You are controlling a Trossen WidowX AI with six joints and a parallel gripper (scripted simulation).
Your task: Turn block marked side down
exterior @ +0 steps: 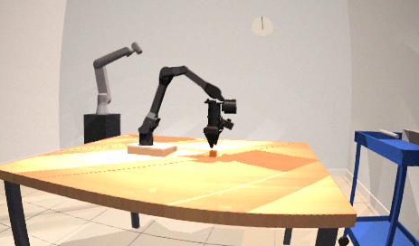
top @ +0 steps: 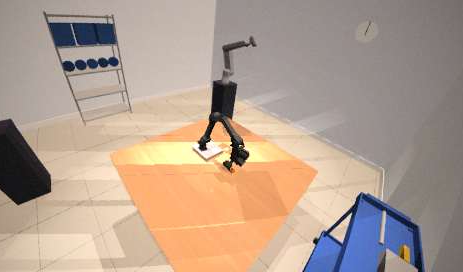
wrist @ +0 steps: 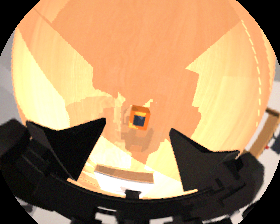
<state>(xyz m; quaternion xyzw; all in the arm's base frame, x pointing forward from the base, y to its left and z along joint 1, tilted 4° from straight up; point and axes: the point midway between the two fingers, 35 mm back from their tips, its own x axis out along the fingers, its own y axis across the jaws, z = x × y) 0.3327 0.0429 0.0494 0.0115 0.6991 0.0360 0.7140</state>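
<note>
Now: the orange block 3 cm below my gripper tip.
</note>
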